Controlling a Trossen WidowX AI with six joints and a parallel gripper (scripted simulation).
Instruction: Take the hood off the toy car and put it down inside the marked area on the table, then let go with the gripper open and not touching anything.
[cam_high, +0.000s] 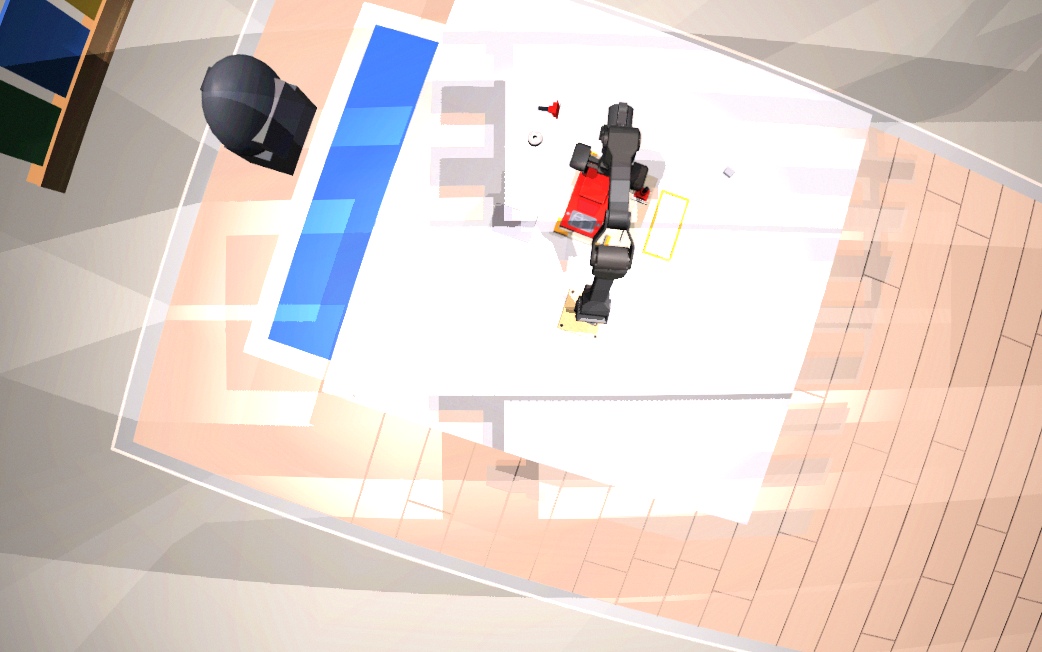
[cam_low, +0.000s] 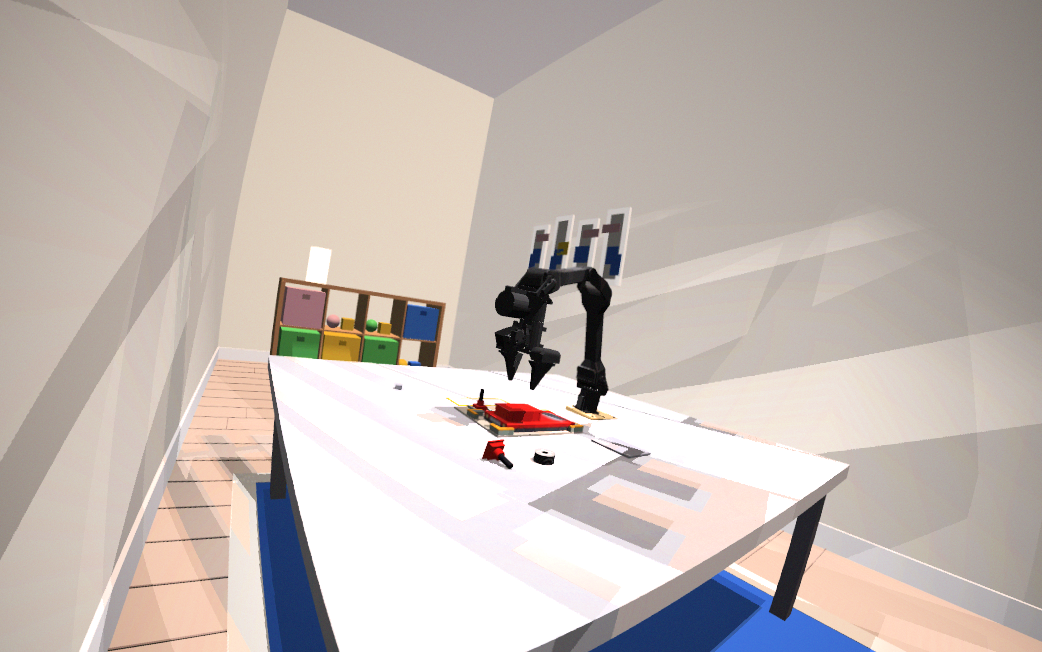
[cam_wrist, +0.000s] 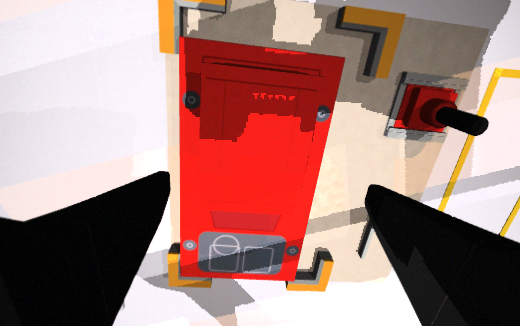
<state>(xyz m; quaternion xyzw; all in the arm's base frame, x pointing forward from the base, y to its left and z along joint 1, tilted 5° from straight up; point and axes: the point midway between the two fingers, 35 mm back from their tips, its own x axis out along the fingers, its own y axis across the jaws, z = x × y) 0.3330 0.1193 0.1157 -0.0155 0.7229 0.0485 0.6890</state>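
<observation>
My gripper tip is 60 mm above the red hood.
</observation>
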